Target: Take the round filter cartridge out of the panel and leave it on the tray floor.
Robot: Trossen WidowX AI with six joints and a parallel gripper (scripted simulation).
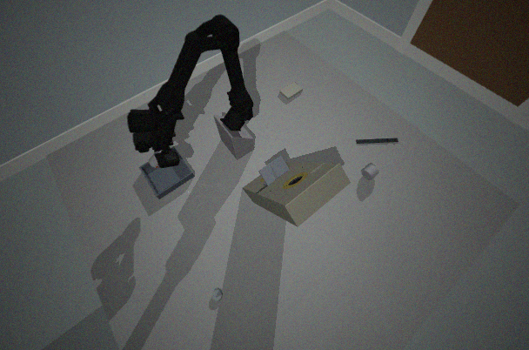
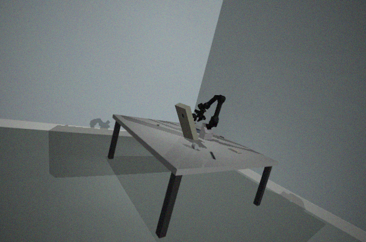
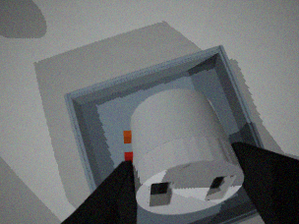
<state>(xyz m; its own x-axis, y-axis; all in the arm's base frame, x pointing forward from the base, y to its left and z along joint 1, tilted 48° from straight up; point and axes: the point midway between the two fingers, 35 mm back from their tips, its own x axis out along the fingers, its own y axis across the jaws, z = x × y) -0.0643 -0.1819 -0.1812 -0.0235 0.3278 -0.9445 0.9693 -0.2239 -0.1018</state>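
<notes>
The tray is 110 mm below my gripper tip. Also, from my gripper tip: beige service panel 380 mm ahead, 250 mm to the left, 40 mm above; round filter cartridge right at my gripper tip; grey cylinder 460 mm ahead, 110 mm to the right, 110 mm below.
</notes>
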